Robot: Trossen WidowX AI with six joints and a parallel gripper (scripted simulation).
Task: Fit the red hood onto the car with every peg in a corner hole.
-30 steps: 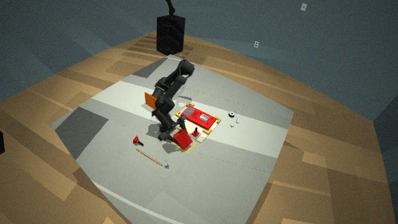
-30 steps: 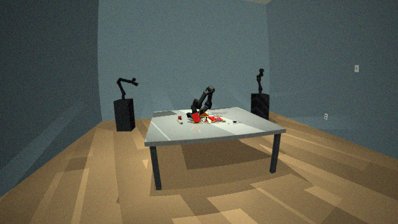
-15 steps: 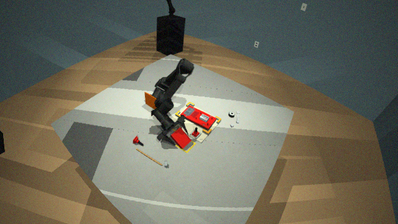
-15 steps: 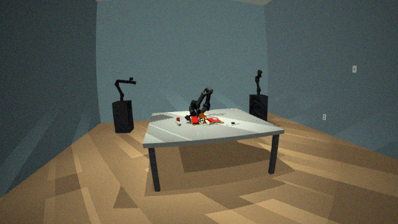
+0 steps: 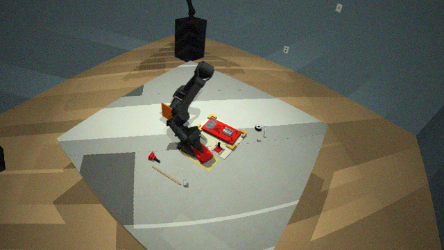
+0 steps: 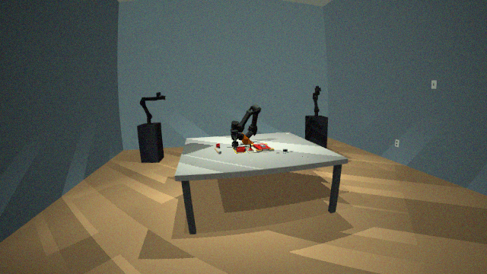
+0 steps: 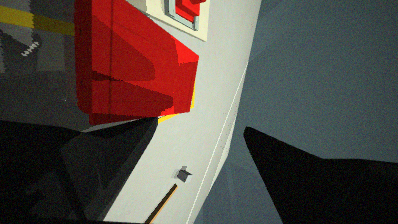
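The red hood lies 4 cm to the left of my gripper tip, 4 cm below it and 2 cm behind it. The rest, counted from my gripper tip: grey engine block: 25 cm to the left, 3 cm below, 2 cm behind; then wooden-handled hammer: 18 cm to the right, 5 cm below, 5 cm behind; then wrench: 44 cm to the left, 11 cm ahead, 5 cm below.
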